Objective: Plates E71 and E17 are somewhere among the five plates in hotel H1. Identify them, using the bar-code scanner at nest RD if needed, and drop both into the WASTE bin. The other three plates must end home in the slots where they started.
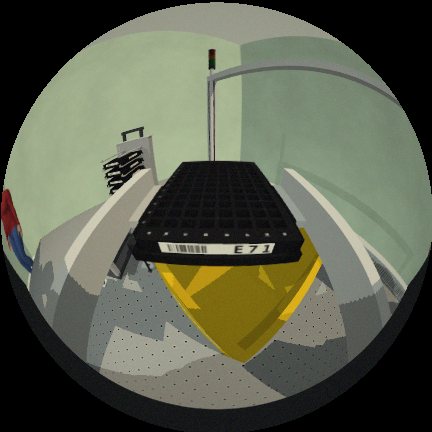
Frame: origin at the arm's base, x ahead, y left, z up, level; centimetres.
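Seen in the pictures: gripper, fingertip midpoint: (216,176).
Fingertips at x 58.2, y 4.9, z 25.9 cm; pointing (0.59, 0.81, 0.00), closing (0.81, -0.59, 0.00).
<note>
A point is followed by its place in that frame.
My gripper (216,176) {x 58.2, y 4.9, z 25.9 cm} is shut on plate E71, one finger on each side. Plate E71 (215,215) {x 55.7, y 1.6, z 25.5 cm} is black and level, and its front label with bar code reads E 71. The yellow WASTE bin (235,305) {x 60.7, y 2.3, z 1.9 cm} shows below the plate; the plate hides its far part, and its name label does not show. Hotel H1 (148,150) {x 61.4, y 47.4, z 22.7 cm} stands at the back left with several black plates (124,167) {x 52.2, y 41.9, z 20.6 cm} stacked in it, seen at a slant. Their labels are too small to read, and the left finger hides the lower part of the hotel. Plate E17 cannot be told apart there.
A dark flat item (120,260) {x 42.6, y 26.6, z 1.8 cm}, partly hidden by the left finger, lies left of the bin. A post with a signal light (212,59) {x 101.8, y 68.6, z 74.9 cm} and a grey rail (300,65) {x 100.6, y 16.7, z 58.1 cm} stand at the back. A person in a red top (9,212) is at the far left.
</note>
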